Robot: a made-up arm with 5 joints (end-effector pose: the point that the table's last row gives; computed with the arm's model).
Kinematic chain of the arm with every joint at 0, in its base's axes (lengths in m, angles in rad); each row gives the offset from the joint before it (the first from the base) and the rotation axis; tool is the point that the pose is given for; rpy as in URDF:
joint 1: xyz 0.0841 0 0.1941 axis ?
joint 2: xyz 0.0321 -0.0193 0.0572 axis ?
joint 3: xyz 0.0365 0 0.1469 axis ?
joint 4: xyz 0.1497 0 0.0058 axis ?
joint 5: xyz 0.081 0.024 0 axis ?
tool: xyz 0 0 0 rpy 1.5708 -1.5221 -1.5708
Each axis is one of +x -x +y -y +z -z.
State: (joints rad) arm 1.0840 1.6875 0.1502 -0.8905 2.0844
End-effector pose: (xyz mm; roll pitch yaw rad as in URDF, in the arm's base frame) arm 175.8 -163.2 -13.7 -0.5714 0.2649 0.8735
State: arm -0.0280 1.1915 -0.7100 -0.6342 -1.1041
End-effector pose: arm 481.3 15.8 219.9 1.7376 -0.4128 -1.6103
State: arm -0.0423 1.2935 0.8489 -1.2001 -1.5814
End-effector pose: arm 238.7 11.2 61.8 0.6277 0.0349 -1.5765
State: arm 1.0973 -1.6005 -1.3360 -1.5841 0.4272
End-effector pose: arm -38.9 250.5 228.7 0.0716 0.1781 -0.7124
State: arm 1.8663 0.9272 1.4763 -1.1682 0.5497
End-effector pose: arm 62.0 -88.8 128.7 -0.1659 -0.2929 -1.3408
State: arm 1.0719 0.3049 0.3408 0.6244 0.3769
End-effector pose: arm 211.7 -224.4 217.7 -0.0996 -0.2842 -0.7294
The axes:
joint 1: -z
joint 2: +y
joint 3: +y
joint 4: +y
joint 5: -x

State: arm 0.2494 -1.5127 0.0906 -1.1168 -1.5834
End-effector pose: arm -72.4 44.7 491.1 -2.1744 -0.0505 -1.7854
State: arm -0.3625 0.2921 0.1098 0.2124 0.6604
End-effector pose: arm 377.5 116.3 281.6 -0.6833 -0.7329 1.2455
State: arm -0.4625 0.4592 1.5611 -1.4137 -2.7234
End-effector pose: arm 204.3 65.2 183.3 0.4799 0.8728 -2.0824
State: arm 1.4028 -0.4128 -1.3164 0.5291 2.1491
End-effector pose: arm 89.8 -5.7 622.9 -2.8180 0.1841 -0.3315
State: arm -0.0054 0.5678 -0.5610 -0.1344 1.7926
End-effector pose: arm 456.0 6.7 370.6 -1.7003 0.1717 1.5539
